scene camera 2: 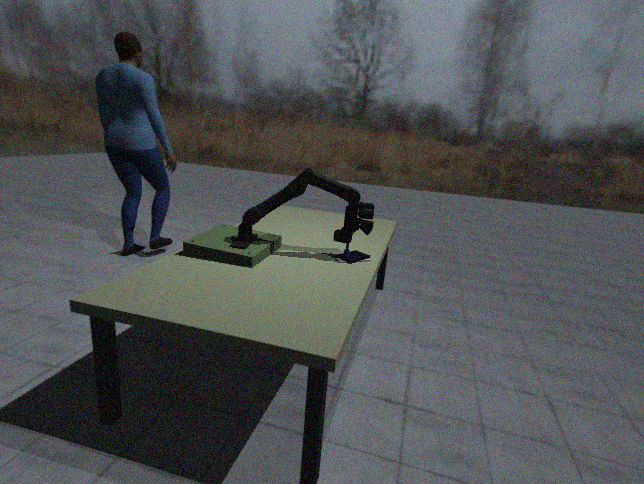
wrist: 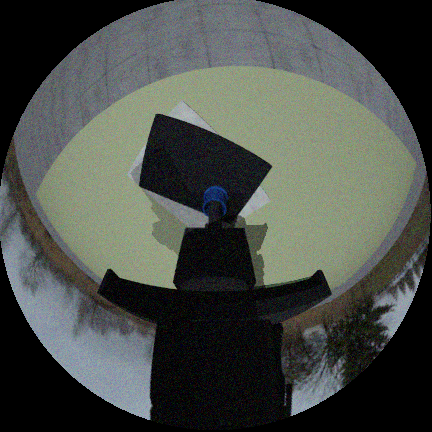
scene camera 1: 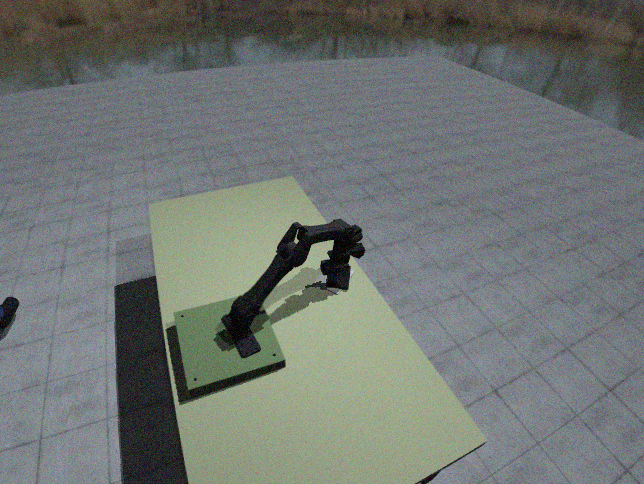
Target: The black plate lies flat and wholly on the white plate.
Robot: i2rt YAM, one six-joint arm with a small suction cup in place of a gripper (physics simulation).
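Frame: origin at the arm's base, x ahead, y left, z up, level; centimetres.
Seen in the pictures: hand at its tool point: (scene camera 2: 346,257) (wrist: 214,192) (scene camera 1: 334,281); arm's base at its link origin: (scene camera 2: 244,241) (scene camera 1: 241,333).
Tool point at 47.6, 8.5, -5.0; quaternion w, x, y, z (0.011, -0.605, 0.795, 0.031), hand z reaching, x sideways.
Observation:
Offsets run from my tool point to a thing's top centre, as dx, dy, dz. "pt": to the spot under its first point. Level surfaces: height alone.
A black square plate @[+3.3, +1.1, +0.9] (wrist: 197,165) (scene camera 2: 358,256) lies on a white square plate @[pt +10.6, +0.7, -0.1] (wrist: 181,111), turned at an angle to it. White corners show at the far side, at the left (wrist: 137,171) and at the right (wrist: 257,200). Two black corners reach out past the white plate's edges. My suction cup (wrist: 214,199) (scene camera 1: 339,284) (scene camera 2: 346,251) is blue and stands over the black plate's near edge, at or just above its surface. I cannot tell whether it touches. In scene camera 1 the arm hides most of both plates.
The plates lie near the far right edge of the yellow-green table @[dz -0.7] (scene camera 1: 320,408) (scene camera 2: 272,298). The arm's green base block (scene camera 1: 200,355) (scene camera 2: 214,245) sits toward the left. A person in blue (scene camera 2: 133,120) stands on the paved floor beyond the table's left end.

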